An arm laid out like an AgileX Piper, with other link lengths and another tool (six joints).
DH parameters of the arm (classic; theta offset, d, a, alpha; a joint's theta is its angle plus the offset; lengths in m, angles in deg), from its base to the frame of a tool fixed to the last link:
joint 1: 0 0.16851 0 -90
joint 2: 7.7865 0 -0.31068 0
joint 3: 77.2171 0 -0.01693 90
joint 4: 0 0.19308 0 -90
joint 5: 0 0 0 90
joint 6: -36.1 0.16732 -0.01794 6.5
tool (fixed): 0 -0.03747 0 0
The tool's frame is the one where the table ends.
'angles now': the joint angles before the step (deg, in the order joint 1, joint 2, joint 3, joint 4, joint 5, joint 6). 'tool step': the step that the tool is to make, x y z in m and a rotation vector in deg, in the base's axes. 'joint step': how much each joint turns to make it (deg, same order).
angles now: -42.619 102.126 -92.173 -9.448 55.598 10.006
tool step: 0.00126 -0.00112 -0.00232 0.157 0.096 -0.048
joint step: 0.000 0.397 -0.001 0.001 -0.209 0.095
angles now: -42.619 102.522 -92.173 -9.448 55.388 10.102
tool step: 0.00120 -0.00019 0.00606 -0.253 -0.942 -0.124
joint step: 0.000 -0.109 -1.289 0.460 0.541 0.000
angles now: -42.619 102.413 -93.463 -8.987 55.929 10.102
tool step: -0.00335 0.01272 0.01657 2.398 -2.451 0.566
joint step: -0.001 -2.103 -1.632 4.110 3.444 -1.320
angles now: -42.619 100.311 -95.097 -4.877 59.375 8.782
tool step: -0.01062 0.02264 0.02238 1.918 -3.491 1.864
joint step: 0.001 -4.528 0.532 4.876 2.647 -2.132
